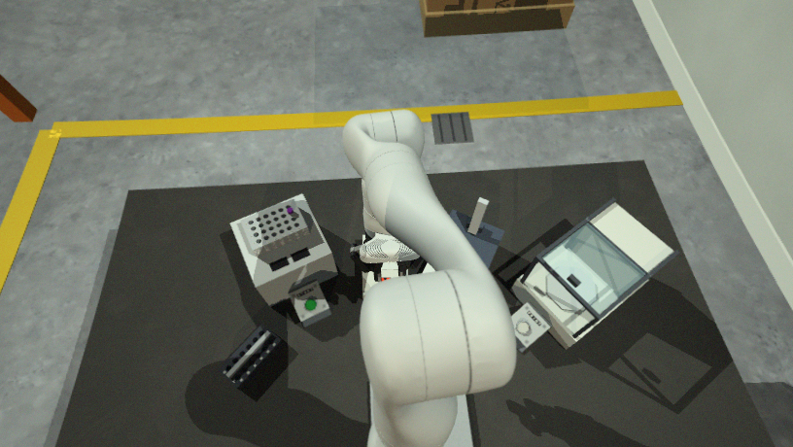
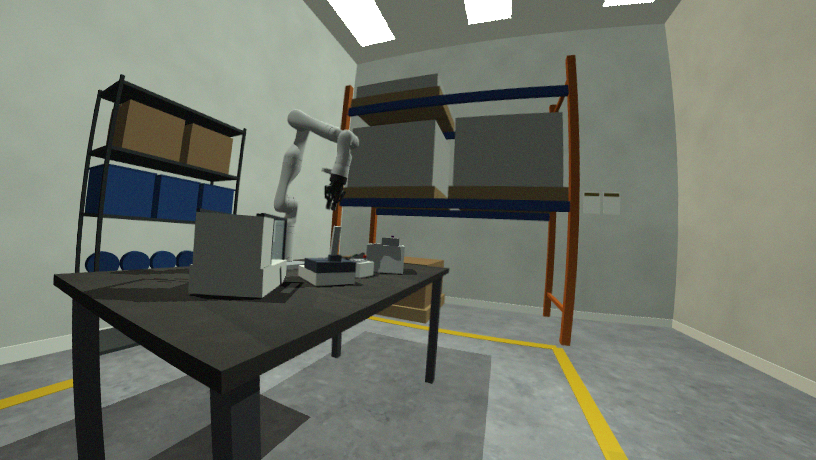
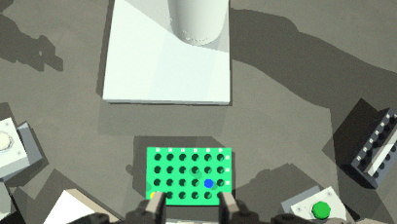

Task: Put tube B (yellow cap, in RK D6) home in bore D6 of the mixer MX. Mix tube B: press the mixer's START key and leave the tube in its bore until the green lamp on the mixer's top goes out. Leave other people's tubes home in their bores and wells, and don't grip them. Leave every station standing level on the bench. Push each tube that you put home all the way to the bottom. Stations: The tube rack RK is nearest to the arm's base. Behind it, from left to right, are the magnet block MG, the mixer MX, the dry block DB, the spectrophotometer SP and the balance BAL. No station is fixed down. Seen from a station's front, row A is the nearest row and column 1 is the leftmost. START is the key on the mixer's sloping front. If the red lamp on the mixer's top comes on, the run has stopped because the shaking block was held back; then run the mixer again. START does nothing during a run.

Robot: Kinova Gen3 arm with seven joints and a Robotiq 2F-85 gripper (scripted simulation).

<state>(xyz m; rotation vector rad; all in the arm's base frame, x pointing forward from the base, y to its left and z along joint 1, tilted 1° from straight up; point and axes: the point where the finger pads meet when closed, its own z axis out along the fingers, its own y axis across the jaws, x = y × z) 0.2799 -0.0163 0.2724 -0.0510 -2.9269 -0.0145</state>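
Right now the tube B is 1 cm ahead of my hand, 5 cm to the right of it and 27 cm below it. Round my hand: blue-capped tube (1 cm behind, 2 cm to the left, 27 cm below); then green tube rack RK (2 cm behind, 1 cm to the right, 28 cm below); then green start key (4 cm ahead, 18 cm to the left, 23 cm below).
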